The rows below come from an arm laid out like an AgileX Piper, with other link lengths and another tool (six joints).
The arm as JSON. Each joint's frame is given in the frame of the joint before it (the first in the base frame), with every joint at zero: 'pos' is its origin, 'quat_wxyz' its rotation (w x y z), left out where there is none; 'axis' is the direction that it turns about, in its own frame. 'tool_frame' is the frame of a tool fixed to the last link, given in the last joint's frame.
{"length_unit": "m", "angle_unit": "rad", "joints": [
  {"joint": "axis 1", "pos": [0.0, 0.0, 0.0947], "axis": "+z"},
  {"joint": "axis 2", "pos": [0.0, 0.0, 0.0], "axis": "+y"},
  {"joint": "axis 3", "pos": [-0.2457, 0.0, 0.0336], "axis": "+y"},
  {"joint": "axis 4", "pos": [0.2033, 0.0, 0.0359], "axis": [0.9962, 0.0, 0.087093]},
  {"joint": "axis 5", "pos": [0.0, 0.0, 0.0], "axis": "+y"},
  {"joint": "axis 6", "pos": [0.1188, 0.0, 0.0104], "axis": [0.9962, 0.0, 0.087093]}
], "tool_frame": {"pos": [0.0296, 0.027, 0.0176], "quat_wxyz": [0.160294, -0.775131, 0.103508, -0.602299]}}
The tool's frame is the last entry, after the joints.
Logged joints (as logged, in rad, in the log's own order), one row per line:
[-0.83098 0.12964 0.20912 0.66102 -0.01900 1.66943]
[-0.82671 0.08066 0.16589 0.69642 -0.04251 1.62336]
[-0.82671 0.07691 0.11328 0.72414 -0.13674 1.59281]
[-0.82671 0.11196 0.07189 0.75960 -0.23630 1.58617]
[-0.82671 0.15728 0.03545 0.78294 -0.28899 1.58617]
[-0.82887 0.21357 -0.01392 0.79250 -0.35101 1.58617]
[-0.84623 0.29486 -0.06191 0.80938 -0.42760 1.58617]
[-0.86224 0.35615 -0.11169 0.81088 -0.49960 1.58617]
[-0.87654 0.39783 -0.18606 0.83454 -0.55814 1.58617]
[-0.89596 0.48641 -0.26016 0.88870 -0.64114 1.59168]
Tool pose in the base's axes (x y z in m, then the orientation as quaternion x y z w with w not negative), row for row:
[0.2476 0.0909 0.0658 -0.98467 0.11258 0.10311 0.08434]
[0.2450 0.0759 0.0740 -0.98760 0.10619 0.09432 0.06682]
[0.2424 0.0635 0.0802 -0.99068 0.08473 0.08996 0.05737]
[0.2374 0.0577 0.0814 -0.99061 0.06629 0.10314 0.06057]
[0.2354 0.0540 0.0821 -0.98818 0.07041 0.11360 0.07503]
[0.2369 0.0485 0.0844 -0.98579 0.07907 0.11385 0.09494]
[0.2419 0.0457 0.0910 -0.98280 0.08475 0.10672 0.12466]
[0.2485 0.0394 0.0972 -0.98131 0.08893 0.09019 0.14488]
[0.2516 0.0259 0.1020 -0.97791 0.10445 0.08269 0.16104]
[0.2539 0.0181 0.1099 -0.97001 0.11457 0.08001 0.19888]
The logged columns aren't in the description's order. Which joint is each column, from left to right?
Columns, left to right: axis 3, axis 4, axis 1, axis 5, axis 6, axis 2.
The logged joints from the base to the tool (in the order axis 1, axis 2, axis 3, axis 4, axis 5, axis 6), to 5 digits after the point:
[0.20912 1.66943 -0.83098 0.12964 0.66102 -0.01900]
[0.16589 1.62336 -0.82671 0.08066 0.69642 -0.04251]
[0.11328 1.59281 -0.82671 0.07691 0.72414 -0.13674]
[0.07189 1.58617 -0.82671 0.11196 0.75960 -0.23630]
[0.03545 1.58617 -0.82671 0.15728 0.78294 -0.28899]
[-0.01392 1.58617 -0.82887 0.21357 0.79250 -0.35101]
[-0.06191 1.58617 -0.84623 0.29486 0.80938 -0.42760]
[-0.11169 1.58617 -0.86224 0.35615 0.81088 -0.49960]
[-0.18606 1.58617 -0.87654 0.39783 0.83454 -0.55814]
[-0.26016 1.59168 -0.89596 0.48641 0.88870 -0.64114]

